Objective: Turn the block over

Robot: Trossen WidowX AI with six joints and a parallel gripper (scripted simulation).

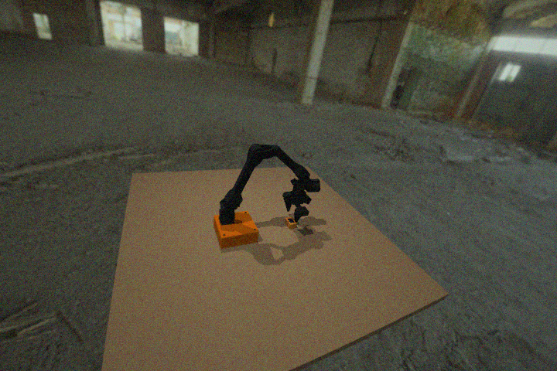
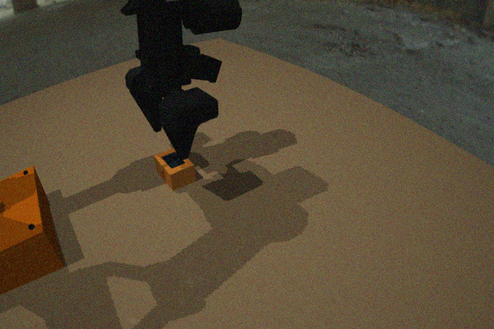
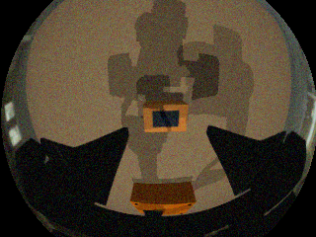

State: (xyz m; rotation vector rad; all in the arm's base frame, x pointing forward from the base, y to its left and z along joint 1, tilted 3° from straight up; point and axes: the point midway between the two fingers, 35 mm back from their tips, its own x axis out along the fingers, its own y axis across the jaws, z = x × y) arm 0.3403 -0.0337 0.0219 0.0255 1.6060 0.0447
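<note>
Right now the orange block is 4 cm below my gripper tip.
</note>
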